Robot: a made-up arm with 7 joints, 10 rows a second.
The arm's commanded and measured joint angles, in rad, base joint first. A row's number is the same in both.
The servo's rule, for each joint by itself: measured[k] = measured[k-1] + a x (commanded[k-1-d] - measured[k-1]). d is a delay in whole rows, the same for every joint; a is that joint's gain. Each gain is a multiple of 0.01, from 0.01 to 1. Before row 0 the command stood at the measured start. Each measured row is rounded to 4 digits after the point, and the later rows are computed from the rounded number. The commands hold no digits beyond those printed.
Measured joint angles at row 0:
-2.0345 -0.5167 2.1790 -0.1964 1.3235 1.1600 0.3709
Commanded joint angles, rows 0 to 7:
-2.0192 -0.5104 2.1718 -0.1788 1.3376 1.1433 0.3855
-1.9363 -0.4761 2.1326 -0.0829 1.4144 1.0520 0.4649
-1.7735 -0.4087 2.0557 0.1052 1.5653 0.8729 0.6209
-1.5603 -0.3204 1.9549 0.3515 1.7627 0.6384 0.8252
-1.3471 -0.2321 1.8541 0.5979 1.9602 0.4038 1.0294
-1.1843 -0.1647 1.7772 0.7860 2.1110 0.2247 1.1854
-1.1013 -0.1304 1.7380 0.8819 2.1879 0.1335 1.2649
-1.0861 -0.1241 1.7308 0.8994 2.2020 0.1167 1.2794
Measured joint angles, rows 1 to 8:
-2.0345 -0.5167 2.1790 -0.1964 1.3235 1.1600 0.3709
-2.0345 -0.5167 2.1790 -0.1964 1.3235 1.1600 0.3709
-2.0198 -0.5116 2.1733 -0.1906 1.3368 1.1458 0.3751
-1.9396 -0.4828 2.1411 -0.1551 1.4097 1.0661 0.4011
-1.7801 -0.4228 2.0736 -0.0692 1.5560 0.9019 0.4648
-1.5691 -0.3399 1.9798 0.0696 1.7503 0.6779 0.5693
-1.3560 -0.2526 1.8805 0.2439 1.9476 0.4449 0.7027
-1.1912 -0.1814 1.7989 0.4228 2.1012 0.2577 0.8427
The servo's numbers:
d 2
a 0.96 0.81 0.79 0.33 0.94 0.85 0.29

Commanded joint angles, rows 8 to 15:
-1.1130 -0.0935 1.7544 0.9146 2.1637 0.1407 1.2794
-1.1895 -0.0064 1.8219 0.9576 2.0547 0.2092 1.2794
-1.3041 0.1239 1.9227 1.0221 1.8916 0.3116 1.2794
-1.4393 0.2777 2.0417 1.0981 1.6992 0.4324 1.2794
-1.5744 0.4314 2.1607 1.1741 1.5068 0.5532 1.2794
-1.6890 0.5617 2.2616 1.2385 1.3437 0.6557 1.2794
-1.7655 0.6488 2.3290 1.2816 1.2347 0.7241 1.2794
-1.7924 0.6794 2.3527 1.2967 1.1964 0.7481 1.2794
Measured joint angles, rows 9 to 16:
-1.1049 -0.1401 1.7508 0.5743 2.1827 0.1521 0.9651
-1.0869 -0.1271 1.7350 0.6816 2.2008 0.1220 1.0562
-1.1120 -0.0999 1.7503 0.7585 2.1659 0.1379 1.1209
-1.1864 -0.0242 1.8069 0.8242 2.0614 0.1985 1.1669
-1.2994 0.0958 1.8984 0.8895 1.9018 0.2946 1.1995
-1.4337 0.2431 2.0116 0.9583 1.7114 0.4117 1.2227
-1.5688 0.3956 2.1294 1.0295 1.5191 0.5320 1.2391
-1.6842 0.5301 2.2338 1.0985 1.3542 0.6371 1.2508

